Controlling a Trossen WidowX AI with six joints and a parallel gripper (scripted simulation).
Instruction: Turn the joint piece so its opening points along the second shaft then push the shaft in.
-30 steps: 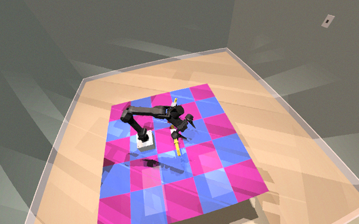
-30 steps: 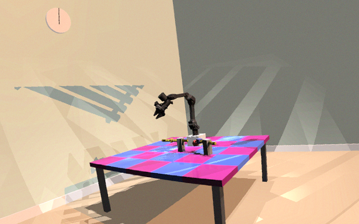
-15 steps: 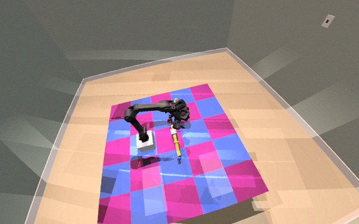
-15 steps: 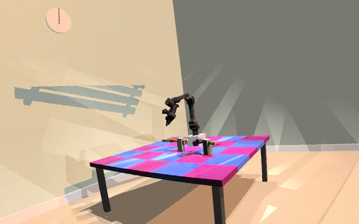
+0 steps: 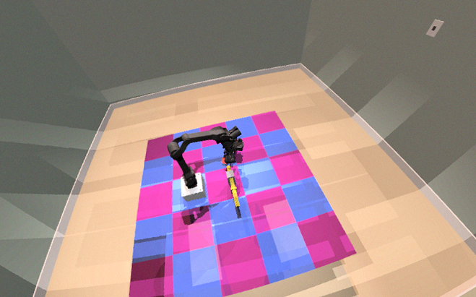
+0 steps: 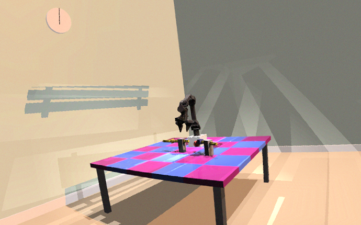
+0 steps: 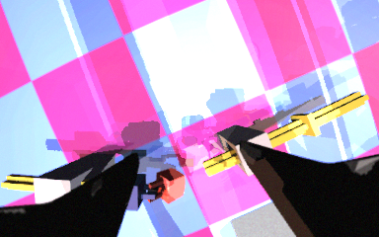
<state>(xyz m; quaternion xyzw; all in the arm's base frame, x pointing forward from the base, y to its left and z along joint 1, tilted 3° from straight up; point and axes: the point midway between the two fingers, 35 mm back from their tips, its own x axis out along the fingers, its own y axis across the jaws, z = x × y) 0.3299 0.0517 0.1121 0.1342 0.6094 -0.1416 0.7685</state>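
The red-orange joint piece is 70 mm behind my gripper tip, 80 mm to the left of it and 120 mm below it.
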